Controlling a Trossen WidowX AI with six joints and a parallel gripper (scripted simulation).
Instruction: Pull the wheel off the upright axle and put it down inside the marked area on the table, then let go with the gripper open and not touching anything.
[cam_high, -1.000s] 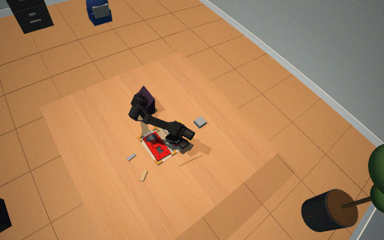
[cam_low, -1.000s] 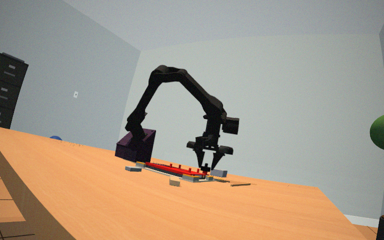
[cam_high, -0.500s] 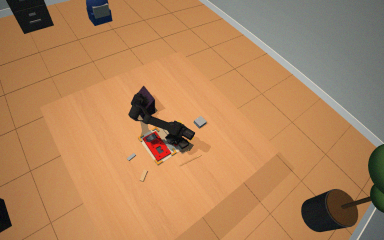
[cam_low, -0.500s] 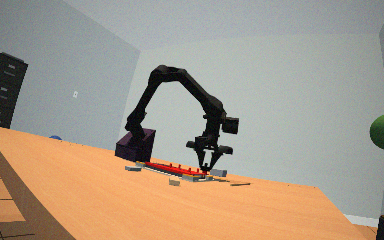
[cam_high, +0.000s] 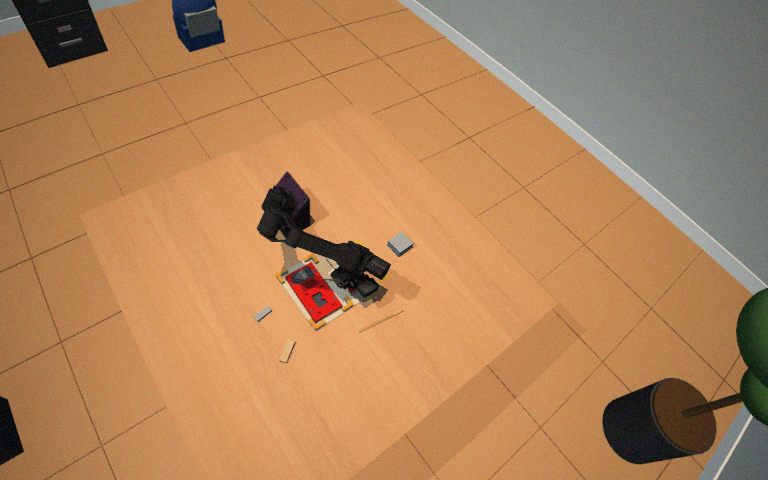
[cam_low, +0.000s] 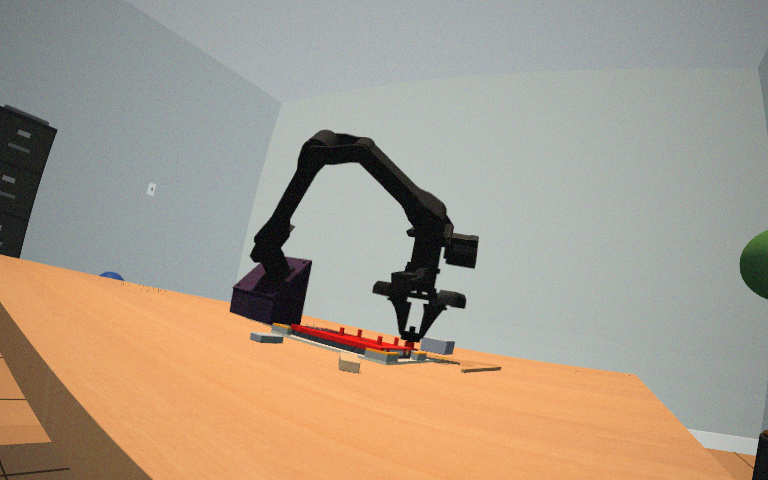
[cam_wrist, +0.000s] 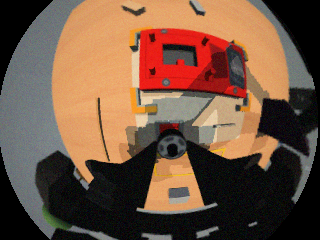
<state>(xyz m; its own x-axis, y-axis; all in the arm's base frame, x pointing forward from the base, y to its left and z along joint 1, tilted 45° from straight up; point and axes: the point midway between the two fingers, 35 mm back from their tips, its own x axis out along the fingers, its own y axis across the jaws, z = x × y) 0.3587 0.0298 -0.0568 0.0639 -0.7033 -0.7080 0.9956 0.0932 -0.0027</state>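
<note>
Now: gripper tip right at the small dark wheel. The rest, counted from my gripper tip: thin wooden stick (160 mm ahead, 20 mm to the left, 40 mm below); then tan piece (90 mm ahead, 300 mm to the right, 30 mm below); then grey base plate (50 mm behind, 100 mm to the right, 30 mm below).
</note>
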